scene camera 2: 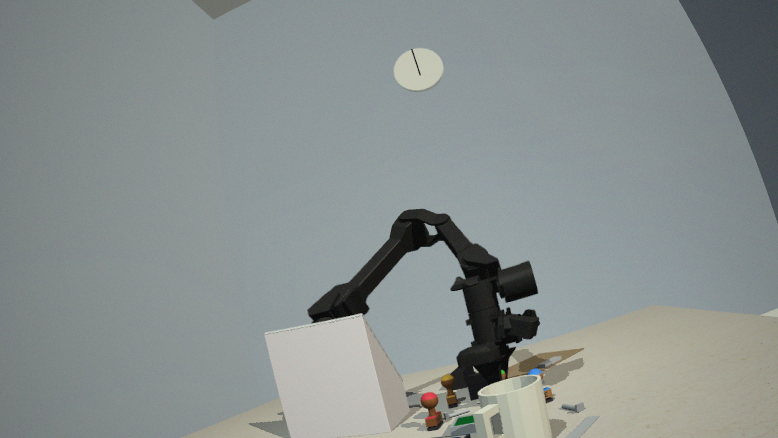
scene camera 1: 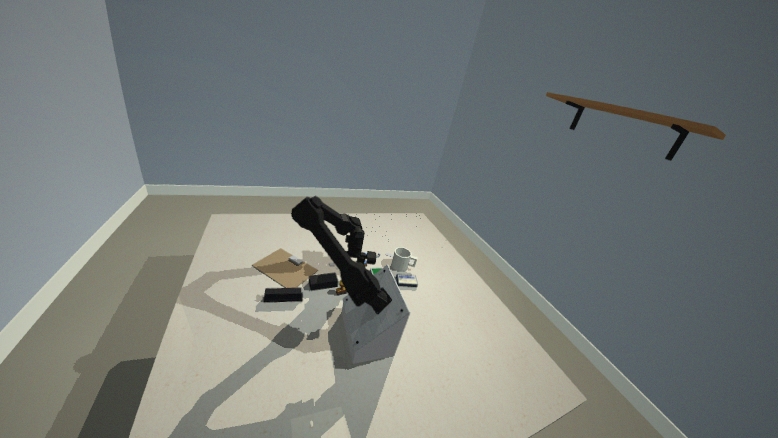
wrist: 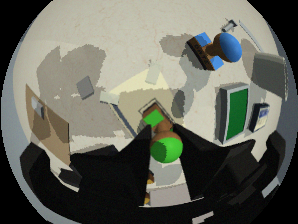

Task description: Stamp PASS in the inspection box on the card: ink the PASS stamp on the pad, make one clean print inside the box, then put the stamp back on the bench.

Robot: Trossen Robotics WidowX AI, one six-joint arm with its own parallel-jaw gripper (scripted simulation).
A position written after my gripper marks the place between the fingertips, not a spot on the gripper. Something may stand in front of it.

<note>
In view: my gripper [scene camera 2: 501,390], a clipboard [scene camera 1: 289,271], a blue-knobbed stamp [wrist: 225,47], a cream card [wrist: 128,100] and an ink pad [wrist: 235,101].
The clipboard shows as well in scene camera 2 [scene camera 2: 542,361] and in the wrist view [wrist: 52,130]. My gripper also shows in the wrist view [wrist: 162,128].
</note>
